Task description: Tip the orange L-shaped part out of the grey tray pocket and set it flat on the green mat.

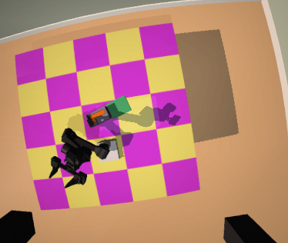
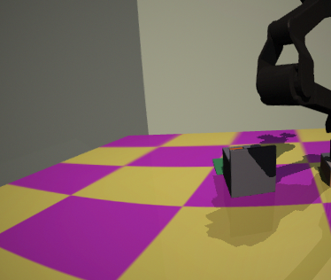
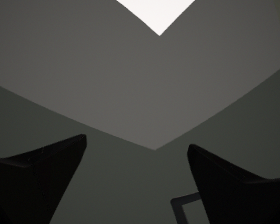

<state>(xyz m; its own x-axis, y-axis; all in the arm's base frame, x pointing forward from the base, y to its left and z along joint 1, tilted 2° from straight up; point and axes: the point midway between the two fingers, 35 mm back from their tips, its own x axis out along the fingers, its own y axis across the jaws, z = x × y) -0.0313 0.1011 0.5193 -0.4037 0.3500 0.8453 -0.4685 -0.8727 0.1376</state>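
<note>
My gripper tip is 27 cm short of the orange L-shaped part, 6 cm to the left of it and 54 cm above it. Also, from my gripper tip: green mat 33 cm ahead, 21 cm to the right, 60 cm below; then grey tray 27 cm ahead, 6 cm to the right, 60 cm below.
</note>
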